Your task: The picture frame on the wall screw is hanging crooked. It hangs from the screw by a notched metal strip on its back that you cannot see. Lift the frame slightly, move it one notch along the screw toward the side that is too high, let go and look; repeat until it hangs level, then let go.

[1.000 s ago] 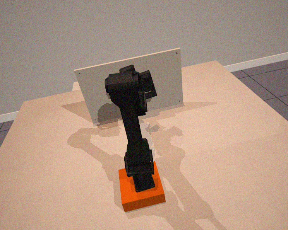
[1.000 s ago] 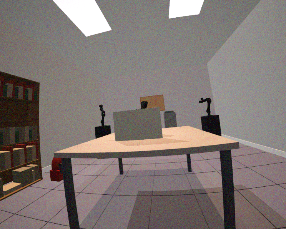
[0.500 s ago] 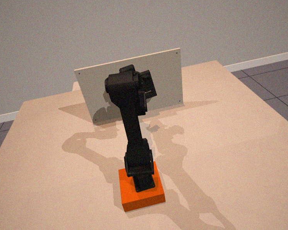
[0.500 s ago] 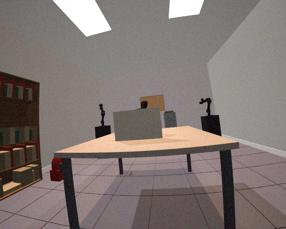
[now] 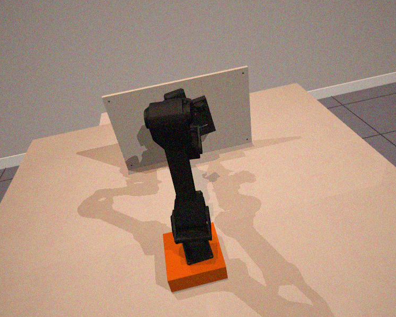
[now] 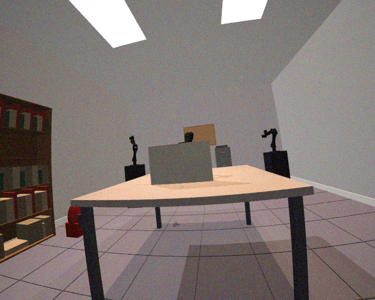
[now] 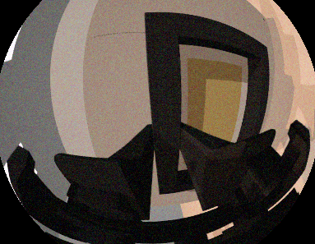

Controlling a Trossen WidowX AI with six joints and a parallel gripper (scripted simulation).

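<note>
The picture frame lies 5 cm below my gripper tip and 1 cm to the right of it. From my gripper tip the other things lie so: wall board 7 cm below, 2 cm ahead, 1 cm to the right.
</note>
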